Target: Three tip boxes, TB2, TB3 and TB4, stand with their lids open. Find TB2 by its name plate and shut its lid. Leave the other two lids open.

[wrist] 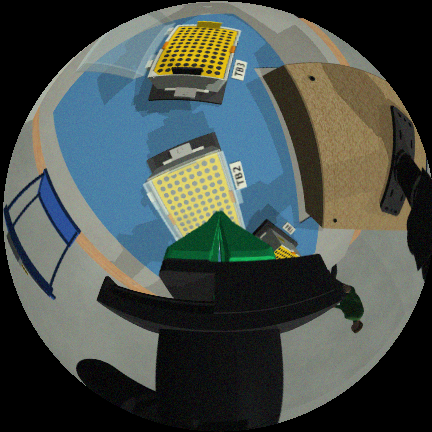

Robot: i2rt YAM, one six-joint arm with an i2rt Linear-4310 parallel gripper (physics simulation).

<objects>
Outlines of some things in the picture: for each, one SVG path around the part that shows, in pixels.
My gripper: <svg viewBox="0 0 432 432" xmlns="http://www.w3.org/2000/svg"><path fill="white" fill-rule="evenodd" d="M216 210L206 222L167 246L158 275L173 298L121 287L109 276L105 276L96 300L129 322L158 333L155 364L155 396L161 414L175 422L191 427L196 427L204 421L235 421L236 424L243 428L250 428L272 419L281 410L283 364L280 333L294 329L316 318L339 303L342 298L334 277L330 276L319 253L276 259L274 251L269 244L231 221L222 210Z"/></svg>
A tip box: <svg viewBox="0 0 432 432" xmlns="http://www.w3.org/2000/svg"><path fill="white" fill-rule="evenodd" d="M237 31L219 28L222 22L198 20L196 26L179 26L163 49L153 71L158 75L196 74L223 78L230 54L229 50Z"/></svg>
</objects>
